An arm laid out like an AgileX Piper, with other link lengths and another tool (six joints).
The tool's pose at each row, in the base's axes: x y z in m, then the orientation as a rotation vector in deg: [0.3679 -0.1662 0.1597 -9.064 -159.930 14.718]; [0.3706 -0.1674 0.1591 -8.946 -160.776 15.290]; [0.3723 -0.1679 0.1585 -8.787 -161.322 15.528]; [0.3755 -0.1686 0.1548 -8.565 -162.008 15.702]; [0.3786 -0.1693 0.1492 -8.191 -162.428 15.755]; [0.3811 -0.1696 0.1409 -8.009 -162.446 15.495]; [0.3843 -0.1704 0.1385 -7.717 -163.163 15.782]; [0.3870 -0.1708 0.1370 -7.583 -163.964 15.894]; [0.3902 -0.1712 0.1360 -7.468 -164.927 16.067]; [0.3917 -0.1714 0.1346 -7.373 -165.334 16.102]
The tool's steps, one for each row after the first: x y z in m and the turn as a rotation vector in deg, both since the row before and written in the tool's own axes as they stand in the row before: [-0.0029 -0.0008 -0.0002 0.308 -0.908 0.024]; [-0.0019 -0.0002 0.0001 0.118 -0.572 -0.057]; [-0.0042 0.0003 0.0026 0.064 -0.704 -0.100]; [-0.0046 0.0007 0.0044 0.028 -0.430 -0.230]; [-0.0047 0.0016 0.0071 -0.160 0.009 -0.152]; [-0.0038 -0.0001 0.0015 0.146 -0.750 -0.132]; [-0.0030 0.0001 0.0007 0.002 -0.809 -0.036]; [-0.0034 0.0000 0.0002 0.024 -0.976 -0.007]; [-0.0018 0.0002 0.0010 -0.012 -0.409 -0.038]
